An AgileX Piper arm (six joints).
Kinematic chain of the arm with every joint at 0, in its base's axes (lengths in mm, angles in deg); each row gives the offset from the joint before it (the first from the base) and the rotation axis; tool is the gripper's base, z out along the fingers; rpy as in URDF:
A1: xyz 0 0 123 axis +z
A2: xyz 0 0 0 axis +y
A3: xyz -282.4 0 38.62 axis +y
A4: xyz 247.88 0 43.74 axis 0.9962 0 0.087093
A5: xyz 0 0 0 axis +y
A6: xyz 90.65 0 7.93 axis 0.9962 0 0.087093
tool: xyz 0 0 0 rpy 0 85 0
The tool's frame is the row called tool.
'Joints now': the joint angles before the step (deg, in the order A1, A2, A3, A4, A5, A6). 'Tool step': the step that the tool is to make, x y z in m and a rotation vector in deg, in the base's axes. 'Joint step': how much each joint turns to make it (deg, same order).
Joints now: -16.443, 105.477, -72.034, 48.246, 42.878, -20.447
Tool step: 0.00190, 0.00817, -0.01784, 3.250, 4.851, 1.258
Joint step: 0.898, 2.671, -0.079, -0.074, 2.872, 2.022
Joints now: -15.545, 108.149, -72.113, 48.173, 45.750, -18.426
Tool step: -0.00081, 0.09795, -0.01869, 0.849, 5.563, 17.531
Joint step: 14.344, 2.727, -0.206, -2.059, 4.092, 0.558
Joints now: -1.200, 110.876, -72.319, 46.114, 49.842, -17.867
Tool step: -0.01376, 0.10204, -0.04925, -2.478, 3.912, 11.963
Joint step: 15.930, 7.289, -0.118, 0.001, -5.221, 1.174
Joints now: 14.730, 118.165, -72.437, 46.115, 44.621, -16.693
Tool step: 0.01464, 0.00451, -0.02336, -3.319, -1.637, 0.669
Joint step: 0.783, 4.899, -3.279, -2.782, -3.413, 0.189
